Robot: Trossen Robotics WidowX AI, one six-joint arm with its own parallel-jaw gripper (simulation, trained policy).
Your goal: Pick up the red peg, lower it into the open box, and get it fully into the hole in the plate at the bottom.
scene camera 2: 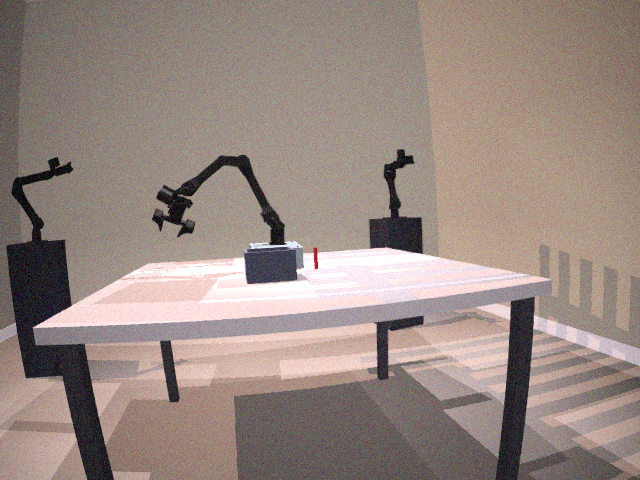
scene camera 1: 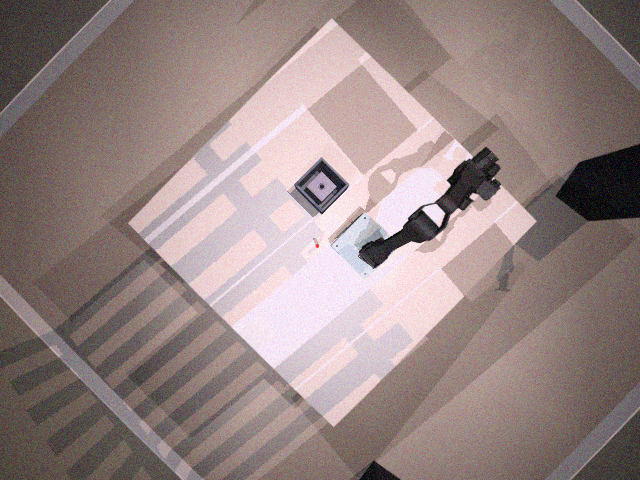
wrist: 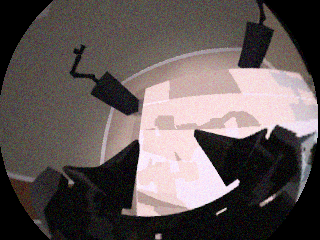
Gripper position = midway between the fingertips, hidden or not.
Observation:
In view: my gripper [scene camera 1: 480,192].
My gripper also shows in the wrist view [wrist: 167,138].

